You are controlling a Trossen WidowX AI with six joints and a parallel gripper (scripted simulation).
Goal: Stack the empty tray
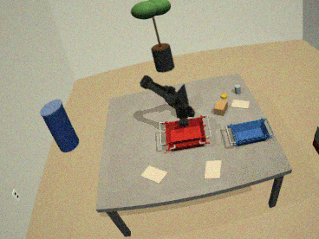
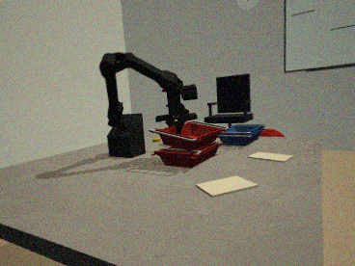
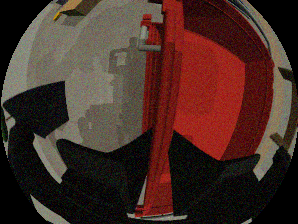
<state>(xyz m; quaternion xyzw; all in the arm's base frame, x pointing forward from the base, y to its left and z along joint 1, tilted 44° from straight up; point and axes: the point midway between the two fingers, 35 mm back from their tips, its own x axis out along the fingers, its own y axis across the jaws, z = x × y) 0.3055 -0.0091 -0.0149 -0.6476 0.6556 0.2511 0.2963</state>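
Right now the red tray is 8 cm ahead of my gripper tip and 2 cm above it. Round my gripper tip: grey cylinder 42 cm behind, 53 cm to the left, 7 cm below; small yellow piece 39 cm behind, 38 cm to the left, 9 cm below; tan block 22 cm behind, 31 cm to the left, 7 cm below.
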